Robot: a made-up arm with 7 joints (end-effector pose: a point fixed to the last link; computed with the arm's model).
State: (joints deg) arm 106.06 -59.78 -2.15 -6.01 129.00 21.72 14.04
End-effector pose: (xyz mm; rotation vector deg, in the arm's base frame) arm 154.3 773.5 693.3 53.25 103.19 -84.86
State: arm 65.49 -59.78 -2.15 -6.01 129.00 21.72 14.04
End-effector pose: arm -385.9 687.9 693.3 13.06 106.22 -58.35
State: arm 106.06 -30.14 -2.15 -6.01 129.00 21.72 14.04
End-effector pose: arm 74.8 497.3 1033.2 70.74 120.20 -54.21
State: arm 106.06 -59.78 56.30 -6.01 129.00 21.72 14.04
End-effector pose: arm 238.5 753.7 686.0 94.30 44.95 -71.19
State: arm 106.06 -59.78 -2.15 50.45 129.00 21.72 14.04
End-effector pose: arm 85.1 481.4 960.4 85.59 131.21 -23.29
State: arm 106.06 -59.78 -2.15 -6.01 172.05 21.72 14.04
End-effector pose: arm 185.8 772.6 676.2 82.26 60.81 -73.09
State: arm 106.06 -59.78 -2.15 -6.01 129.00 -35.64 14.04
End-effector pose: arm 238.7 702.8 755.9 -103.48 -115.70 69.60
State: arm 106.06 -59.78 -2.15 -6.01 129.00 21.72 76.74
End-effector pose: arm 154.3 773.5 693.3 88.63 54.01 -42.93
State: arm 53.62 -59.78 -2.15 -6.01 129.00 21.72 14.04
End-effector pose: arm -519.1 593.8 693.3 1.97 105.12 -50.14
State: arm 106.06 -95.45 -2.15 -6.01 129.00 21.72 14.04
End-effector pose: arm 173.7 841.0 164.9 29.23 76.08 -113.93
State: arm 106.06 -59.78 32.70 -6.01 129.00 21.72 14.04
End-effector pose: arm 205.4 767.2 679.5 80.32 69.42 -78.50
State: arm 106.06 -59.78 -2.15 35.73 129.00 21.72 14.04
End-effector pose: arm 110.2 580.0 921.7 78.24 126.03 -41.19
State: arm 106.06 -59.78 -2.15 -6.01 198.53 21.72 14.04
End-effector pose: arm 207.1 766.0 677.3 94.33 33.47 -62.49
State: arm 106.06 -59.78 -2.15 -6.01 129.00 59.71 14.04
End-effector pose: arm 94.6 754.0 634.6 17.89 80.63 -80.14
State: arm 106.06 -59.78 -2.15 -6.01 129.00 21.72 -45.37
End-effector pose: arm 154.3 773.5 693.3 5.78 -137.31 114.78
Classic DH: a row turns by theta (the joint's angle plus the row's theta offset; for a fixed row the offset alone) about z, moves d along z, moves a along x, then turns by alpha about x. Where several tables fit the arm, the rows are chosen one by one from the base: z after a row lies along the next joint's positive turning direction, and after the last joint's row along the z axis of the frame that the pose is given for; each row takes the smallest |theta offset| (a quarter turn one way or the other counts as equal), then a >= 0, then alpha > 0; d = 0 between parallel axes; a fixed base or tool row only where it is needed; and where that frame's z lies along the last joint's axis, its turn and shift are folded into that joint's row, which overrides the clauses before.
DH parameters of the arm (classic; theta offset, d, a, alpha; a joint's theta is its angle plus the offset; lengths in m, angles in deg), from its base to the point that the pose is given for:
base (fixed): 0 0 0 180
joint 1: 0 -0.32 0 90
joint 2: 0 -0.015 0 -90
joint 3: 0 -0.449 0 90
joint 4: 0 -0.01 0 -90
joint 5: 0 -0.301 0 90
joint 6: 0 0 0 -90
joint 7: 0 -0.132 0 0

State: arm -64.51 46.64 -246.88 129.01 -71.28 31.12 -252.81
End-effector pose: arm 321.3 -68.9 489.1 34.68 -61.67 -145.06
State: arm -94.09 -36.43 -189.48 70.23 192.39 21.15 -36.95
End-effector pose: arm 126.8 -674.7 607.4 -39.41 -98.50 -77.32
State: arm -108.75 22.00 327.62 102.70 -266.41 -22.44 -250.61
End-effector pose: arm -366.7 334.7 525.0 92.13 -5.86 143.24
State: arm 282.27 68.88 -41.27 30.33 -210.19 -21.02 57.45
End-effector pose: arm 14.8 821.0 439.8 81.73 -38.21 84.72
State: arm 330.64 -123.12 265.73 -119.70 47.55 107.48 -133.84
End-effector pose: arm -210.3 -434.7 207.8 -77.93 67.79 -27.74
